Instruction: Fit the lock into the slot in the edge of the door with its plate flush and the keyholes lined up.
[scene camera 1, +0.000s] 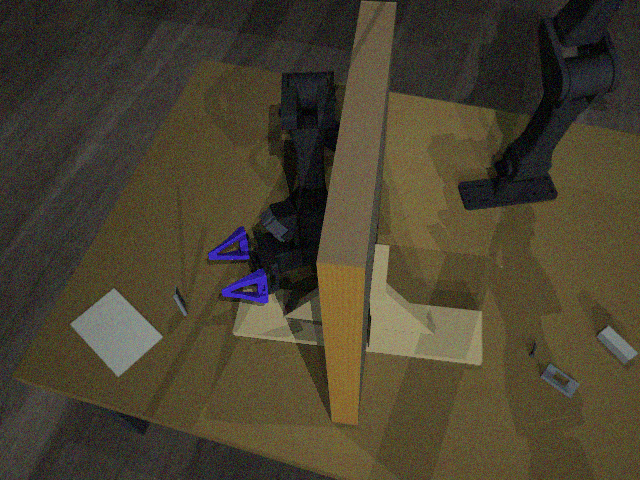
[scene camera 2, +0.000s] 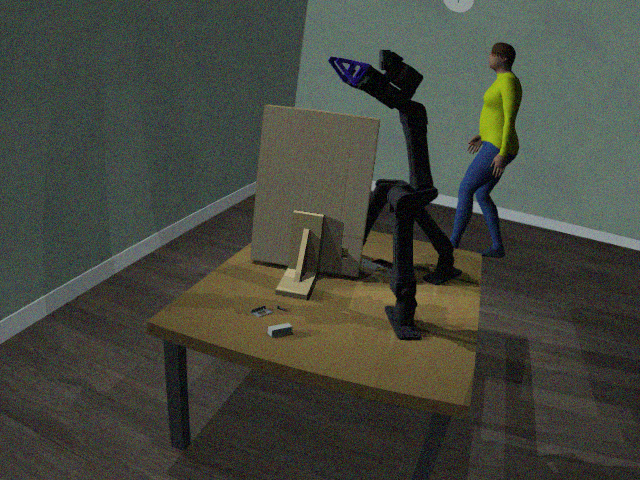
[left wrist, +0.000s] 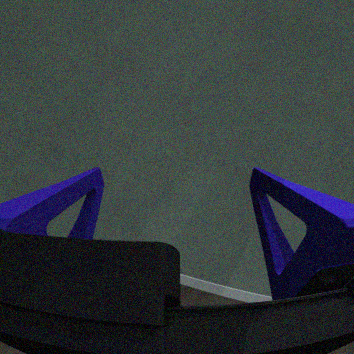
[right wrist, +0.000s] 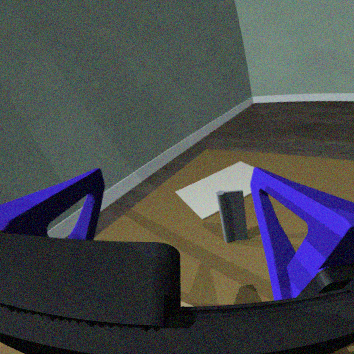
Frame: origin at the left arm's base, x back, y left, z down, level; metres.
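Seen in the pictures: left gripper, fingertip midpoint: (scene camera 2: 333, 59) (left wrist: 176, 175); right gripper, fingertip midpoint: (scene camera 1: 214, 274) (right wrist: 176, 175); left arm's base, origin of the base link: (scene camera 1: 506, 192) (scene camera 2: 401, 323); right arm's base, origin of the base link: (scene camera 2: 442, 276).
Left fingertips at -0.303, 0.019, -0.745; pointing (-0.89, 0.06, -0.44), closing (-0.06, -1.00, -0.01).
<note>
Offsets run from my left fingertips to a thing's top centre, as dx, dy, dz. "*": to the spot under its first point.
The door {+0.040, -0.391, +0.184} (scene camera 1: 356, 170) (scene camera 2: 315, 180) stands upright in a pale wooden stand. A small dark keyhole-like mark (scene camera 2: 344, 252) shows low by its right edge in scene camera 2; the slot itself is not visible. A grey upright slab {+0.121, -0.719, +0.669} (scene camera 1: 179, 301) (right wrist: 232, 216), apparently the lock, stands on the table near a white square; its plate and keyhole cannot be made out. My right gripper (scene camera 1: 215, 274) (right wrist: 176, 175) is open and empty, on the door's left side in scene camera 1, apart from the slab. My left gripper (scene camera 2: 331, 59) (left wrist: 176, 175) is open and empty, high above the door's top.
The stand's foot {* -0.013, -0.218, +0.727} (scene camera 1: 454, 335) (scene camera 2: 294, 291) spreads on the table. A flat white square {* +0.090, -0.851, +0.744} (scene camera 1: 116, 332) (right wrist: 215, 192) lies at the left. Across the door lie a grey plate with an opening {-0.115, -0.052, +0.735} (scene camera 1: 559, 380) (scene camera 2: 262, 311), a small dark piece {-0.055, -0.080, +0.735} (scene camera 1: 532, 349) and a white block {-0.068, +0.065, +0.723} (scene camera 1: 616, 344) (scene camera 2: 280, 330).
</note>
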